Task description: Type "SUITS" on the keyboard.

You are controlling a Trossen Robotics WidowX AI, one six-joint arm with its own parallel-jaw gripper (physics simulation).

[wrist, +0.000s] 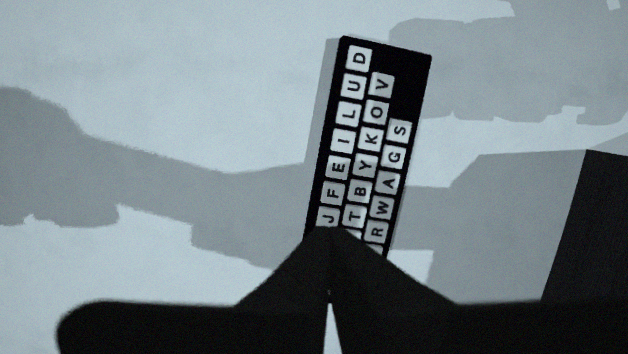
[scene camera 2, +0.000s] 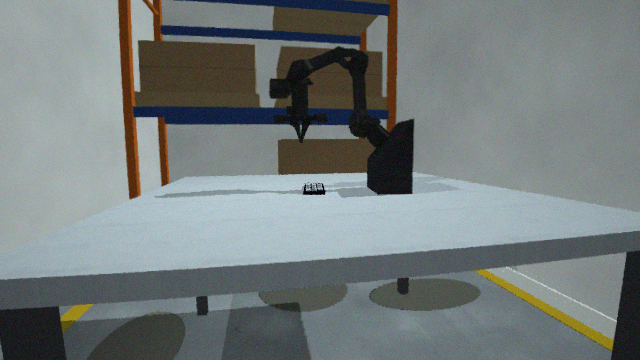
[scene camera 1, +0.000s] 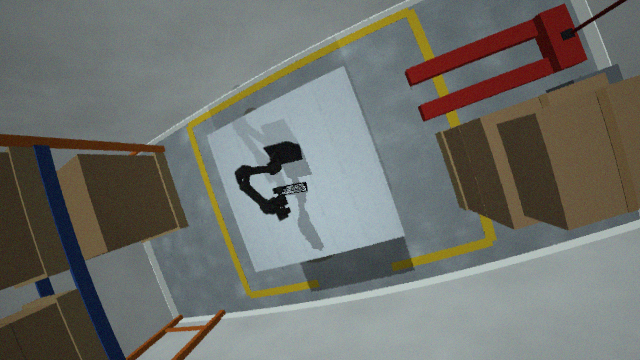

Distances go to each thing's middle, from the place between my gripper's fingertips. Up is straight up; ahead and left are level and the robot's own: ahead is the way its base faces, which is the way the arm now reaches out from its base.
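Black keyboard (wrist: 411, 69): 4 cm behind my hand, 2 cm to the left of it, 16 cm below it.
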